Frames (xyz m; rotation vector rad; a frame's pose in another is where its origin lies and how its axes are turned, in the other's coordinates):
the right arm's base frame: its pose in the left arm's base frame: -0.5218 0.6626 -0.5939 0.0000 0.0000 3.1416
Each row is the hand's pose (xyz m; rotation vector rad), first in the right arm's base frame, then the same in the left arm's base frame.
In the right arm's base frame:
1: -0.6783 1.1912 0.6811 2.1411 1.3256 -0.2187
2: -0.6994 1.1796 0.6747 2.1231 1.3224 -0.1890
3: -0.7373 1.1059 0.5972 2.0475 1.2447 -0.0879
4: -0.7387 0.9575 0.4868 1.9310 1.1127 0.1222
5: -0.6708 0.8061 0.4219 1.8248 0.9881 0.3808
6: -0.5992 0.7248 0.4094 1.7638 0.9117 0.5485
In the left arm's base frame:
1: 0.1565 -0.5286 0.0872 -1.4931 2.4116 0.9024
2: 0.1776 -0.5170 0.0808 -1.5060 2.4178 0.9359
3: 0.2155 -0.4433 0.0033 -1.4872 2.4463 1.1175
4: 0.2169 -0.2949 -0.1071 1.3645 -2.3680 -1.3384
5: 0.1490 -0.1435 -0.1720 1.1659 -2.1530 -1.4118
6: 0.0774 -0.0622 -0.1845 1.0448 -2.0213 -1.4178

